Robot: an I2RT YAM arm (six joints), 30 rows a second.
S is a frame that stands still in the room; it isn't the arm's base.
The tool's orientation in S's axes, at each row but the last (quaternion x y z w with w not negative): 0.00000, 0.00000, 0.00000, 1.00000; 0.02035, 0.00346, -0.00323, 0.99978; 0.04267, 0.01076, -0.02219, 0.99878; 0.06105, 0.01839, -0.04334, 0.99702; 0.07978, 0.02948, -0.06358, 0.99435; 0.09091, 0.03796, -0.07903, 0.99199; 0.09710, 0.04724, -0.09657, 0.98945; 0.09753, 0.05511, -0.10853, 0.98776; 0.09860, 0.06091, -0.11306, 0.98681; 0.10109, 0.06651, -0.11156, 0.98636; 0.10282, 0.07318, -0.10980, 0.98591; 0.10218, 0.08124, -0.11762, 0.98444
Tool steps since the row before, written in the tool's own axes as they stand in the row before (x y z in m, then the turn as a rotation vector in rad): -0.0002, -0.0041, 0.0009, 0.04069, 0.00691, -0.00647; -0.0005, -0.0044, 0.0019, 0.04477, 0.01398, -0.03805; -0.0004, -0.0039, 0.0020, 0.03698, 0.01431, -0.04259; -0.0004, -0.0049, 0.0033, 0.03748, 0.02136, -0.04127; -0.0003, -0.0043, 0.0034, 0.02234, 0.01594, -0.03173; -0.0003, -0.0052, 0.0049, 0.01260, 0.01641, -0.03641; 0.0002, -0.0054, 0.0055, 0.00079, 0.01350, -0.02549; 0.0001, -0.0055, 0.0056, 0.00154, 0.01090, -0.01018; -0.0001, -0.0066, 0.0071, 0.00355, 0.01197, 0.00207; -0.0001, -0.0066, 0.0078, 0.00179, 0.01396, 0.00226; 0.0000, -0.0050, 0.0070, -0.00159, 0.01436, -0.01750; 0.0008, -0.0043, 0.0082, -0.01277, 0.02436, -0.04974
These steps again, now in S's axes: -0.0002, -0.0041, 0.0009, 0.04069, 0.00691, -0.00647; -0.0005, -0.0045, 0.0017, 0.04460, 0.01523, -0.03776; -0.0005, -0.0040, 0.0017, 0.03675, 0.01629, -0.04208; -0.0007, -0.0052, 0.0027, 0.03791, 0.02306, -0.03994; -0.0007, -0.0047, 0.0027, 0.02267, 0.01804, -0.03034; -0.0008, -0.0059, 0.0039, 0.01287, 0.02083, -0.03397; -0.0005, -0.0063, 0.0044, 0.00157, 0.01798, -0.02251; -0.0007, -0.0064, 0.0045, 0.00306, 0.01221, -0.00816; -0.0010, -0.0078, 0.0057, 0.00645, 0.01025, 0.00367; -0.0008, -0.0080, 0.0064, 0.00524, 0.01247, 0.00450; -0.0003, -0.0063, 0.0058, -0.00034, 0.01786, -0.01400; 0.0008, -0.0061, 0.0070, -0.01296, 0.03688, -0.04126
